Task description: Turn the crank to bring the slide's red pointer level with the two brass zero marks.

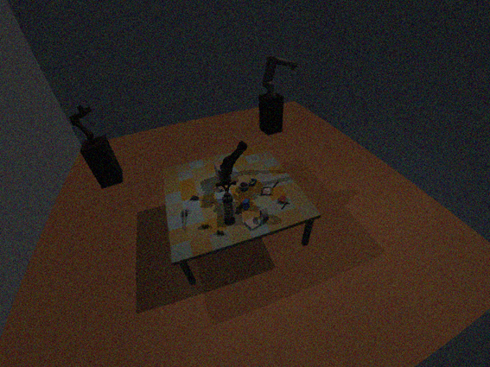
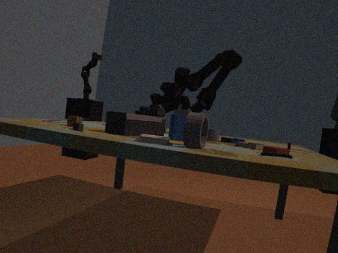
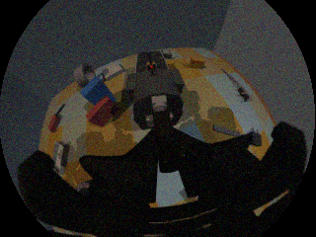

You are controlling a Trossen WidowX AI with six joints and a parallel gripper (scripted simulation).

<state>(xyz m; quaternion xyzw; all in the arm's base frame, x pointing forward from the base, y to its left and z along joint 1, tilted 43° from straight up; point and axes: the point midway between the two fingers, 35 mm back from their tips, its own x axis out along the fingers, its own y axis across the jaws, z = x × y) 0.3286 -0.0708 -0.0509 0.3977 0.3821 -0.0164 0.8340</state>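
Right now the red pointer is 140 mm ahead of my gripper tip, 50 mm to the right of it and 10 mm below it. From my gripper tip the other things lie so: blue block (170 mm ahead, 110 mm to the left, 50 mm below); yellow block (210 mm ahead, 290 mm to the right, 70 mm below); dark crank handle (20 mm behind, 10 mm to the left, 30 mm above).
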